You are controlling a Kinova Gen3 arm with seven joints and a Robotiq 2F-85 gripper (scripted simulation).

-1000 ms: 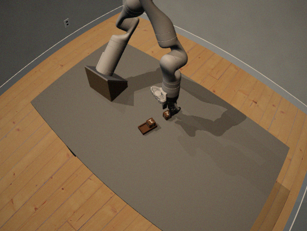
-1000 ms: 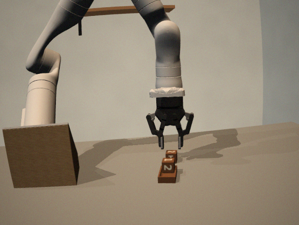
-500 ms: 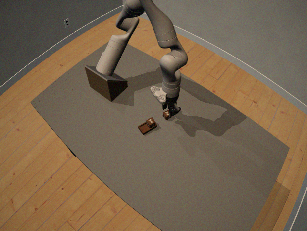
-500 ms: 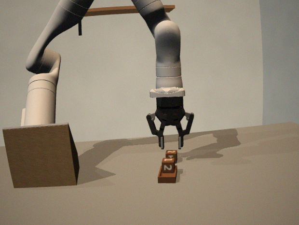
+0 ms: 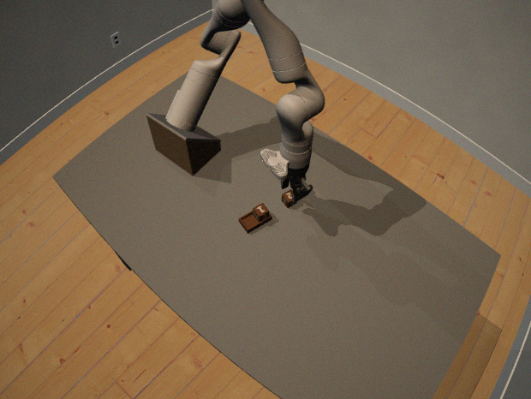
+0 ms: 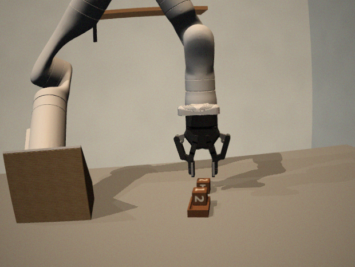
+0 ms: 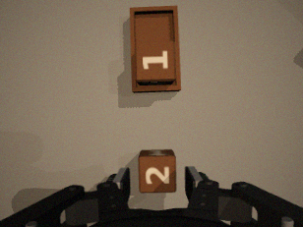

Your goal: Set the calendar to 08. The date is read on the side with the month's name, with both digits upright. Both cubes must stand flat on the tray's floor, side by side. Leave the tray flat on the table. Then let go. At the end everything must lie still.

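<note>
Now: the brown cube 40 mm below my hand. Round my hand: brown tray 20 mm behind, 110 mm to the right, 50 mm below.
</note>
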